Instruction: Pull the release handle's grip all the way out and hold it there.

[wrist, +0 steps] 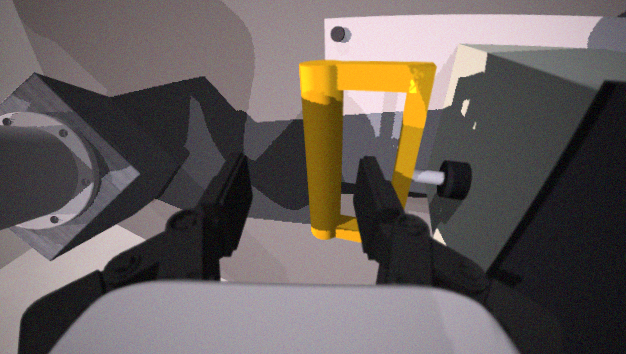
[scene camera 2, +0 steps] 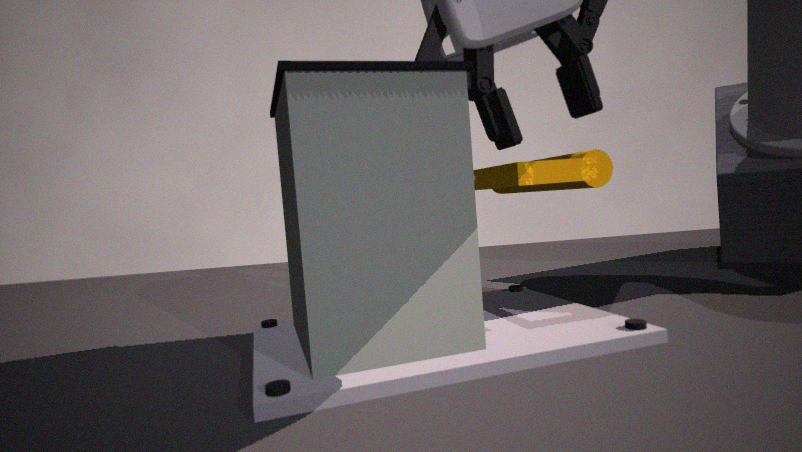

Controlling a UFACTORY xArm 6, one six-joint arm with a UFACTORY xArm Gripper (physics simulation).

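The yellow release handle (scene camera 2: 547, 172) (wrist: 380, 76) is a rectangular frame with a thick round grip (scene camera 2: 597, 168) (wrist: 324, 165) on its outer side. A short pale rod (wrist: 429, 176) joins it to a black collar (wrist: 456, 180) on the side of the grey-green housing (scene camera 2: 381, 196) (wrist: 525, 120). My gripper (scene camera 2: 547, 129) (wrist: 303, 177) is open and empty, tilted, above the handle. In the wrist view the grip lies between the two fingers' lines, nearer the right finger, which hides part of the frame's inner side and lower corner. In the scene view both fingertips are above the handle, apart from it.
The housing has a black lid (scene camera 2: 373, 65) (wrist: 585, 190) close beside the gripper. It stands on a white base plate (scene camera 2: 606, 336) (wrist: 400, 37) with black bolts (scene camera 2: 635, 323) (wrist: 338, 34). The robot's own base (scene camera 2: 772, 213) (wrist: 120, 172) stands on the grip's side, away from the housing.
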